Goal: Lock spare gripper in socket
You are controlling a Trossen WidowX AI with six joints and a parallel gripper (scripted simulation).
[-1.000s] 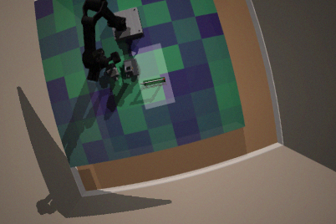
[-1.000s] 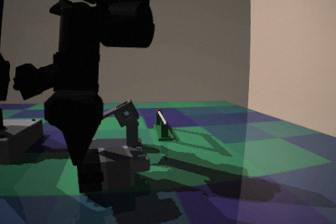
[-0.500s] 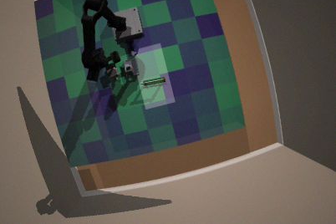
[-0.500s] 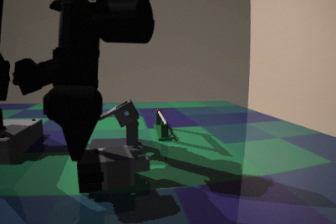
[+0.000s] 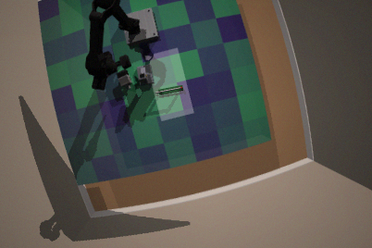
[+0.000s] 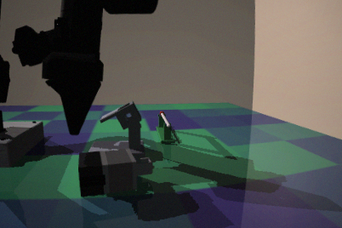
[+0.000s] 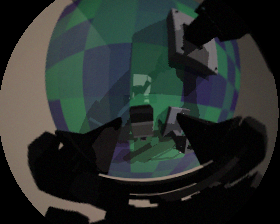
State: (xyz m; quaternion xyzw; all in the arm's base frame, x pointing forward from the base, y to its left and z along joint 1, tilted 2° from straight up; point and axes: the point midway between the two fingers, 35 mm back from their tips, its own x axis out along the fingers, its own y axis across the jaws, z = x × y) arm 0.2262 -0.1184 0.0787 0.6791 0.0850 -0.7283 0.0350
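Right now my gripper tip is 6 cm short of the spare gripper and 7 cm above it. Round my gripper tip: grey mount 6 cm ahead, 12 cm to the left, 4 cm below; then small green bracket 17 cm ahead, 25 cm to the left, 7 cm below.
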